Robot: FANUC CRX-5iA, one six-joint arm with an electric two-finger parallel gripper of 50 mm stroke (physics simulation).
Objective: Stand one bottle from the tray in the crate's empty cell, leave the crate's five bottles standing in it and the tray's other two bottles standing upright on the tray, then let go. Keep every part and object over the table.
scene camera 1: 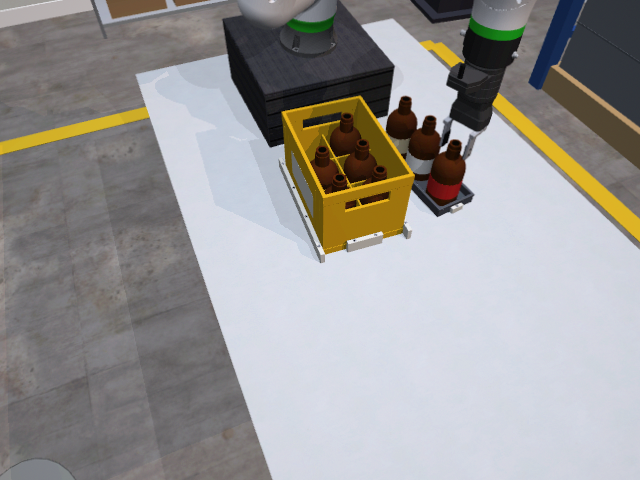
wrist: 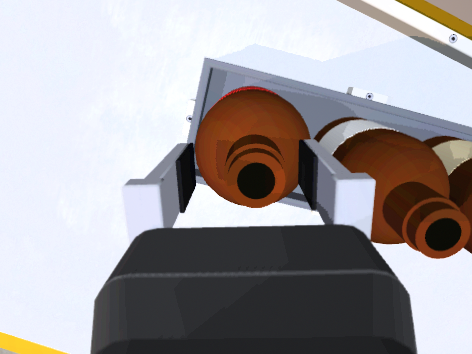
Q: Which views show the white-labelled bottle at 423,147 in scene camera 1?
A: Scene camera 1 and the wrist view: all of them.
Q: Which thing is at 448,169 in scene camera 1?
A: A red-labelled bottle.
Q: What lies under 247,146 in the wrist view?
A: A red-labelled bottle.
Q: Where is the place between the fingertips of my gripper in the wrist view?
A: At 246,163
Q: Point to a cream-labelled bottle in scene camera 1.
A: At 402,122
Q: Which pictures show my gripper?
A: Scene camera 1 and the wrist view: all of them.
